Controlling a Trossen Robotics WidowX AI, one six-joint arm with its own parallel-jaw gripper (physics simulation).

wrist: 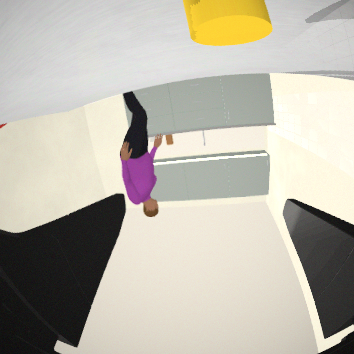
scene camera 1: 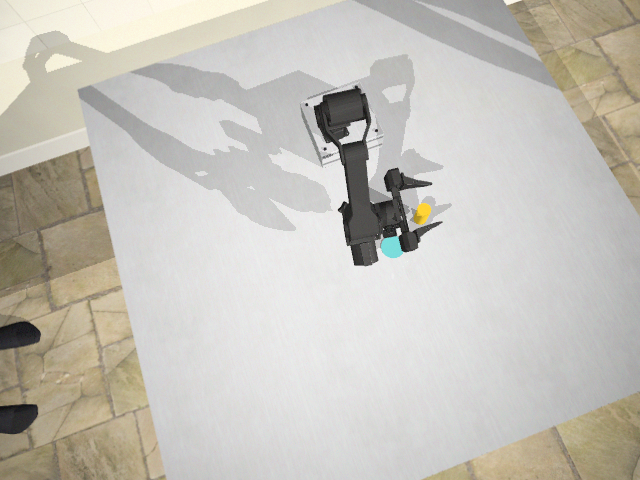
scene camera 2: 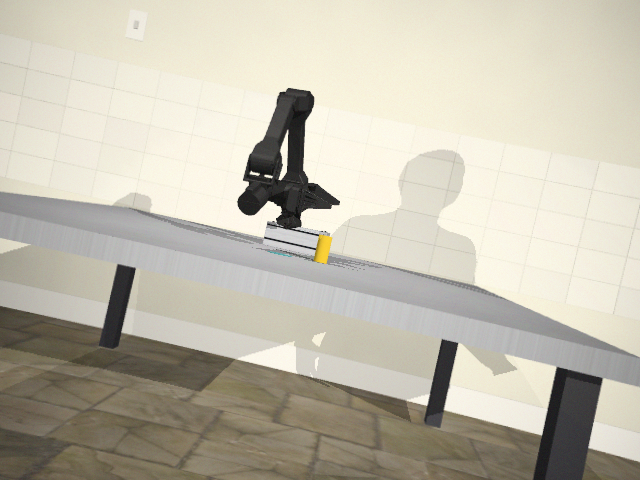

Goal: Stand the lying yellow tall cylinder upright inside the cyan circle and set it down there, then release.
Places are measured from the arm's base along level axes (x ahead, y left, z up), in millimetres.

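Where they show: gripper, between the fingertips: (wrist: 208,204) (scene camera 1: 437,202) (scene camera 2: 335,205); arm's base, origin of its link: (scene camera 1: 333,129).
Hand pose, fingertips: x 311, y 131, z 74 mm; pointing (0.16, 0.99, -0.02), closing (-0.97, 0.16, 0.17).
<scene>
Each offset is from my fingertips to the top centre of the thing. "pt": to the spot under its first point. Level surfaces: height alone.
The yellow tall cylinder @[dx -19, dy -8, dz -78 mm] (scene camera 1: 422,214) (scene camera 2: 323,249) (wrist: 228,25) stands upright on the table, beside the cyan circle and apart from it. The wrist view cuts it off at the top edge. The flat cyan circle @[pt dx +27, dy -109, dz -144 mm] (scene camera 1: 391,248) (scene camera 2: 279,253) is partly covered by the gripper in scene camera 1. My gripper (scene camera 1: 436,203) (scene camera 2: 334,204) (wrist: 208,204) is open and empty. It points sideways, with its fingers higher than the cylinder's top in scene camera 2. From above, the cylinder shows between the two spread fingers.
The grey table @[dz -144 mm] (scene camera 1: 310,361) (scene camera 2: 206,248) carries the arm's pale base block (scene camera 2: 289,239), which stands behind the cylinder and circle in scene camera 2. Arm shadows cross the table. A person in a purple top (wrist: 139,172) stands in the background of the wrist view.
</scene>
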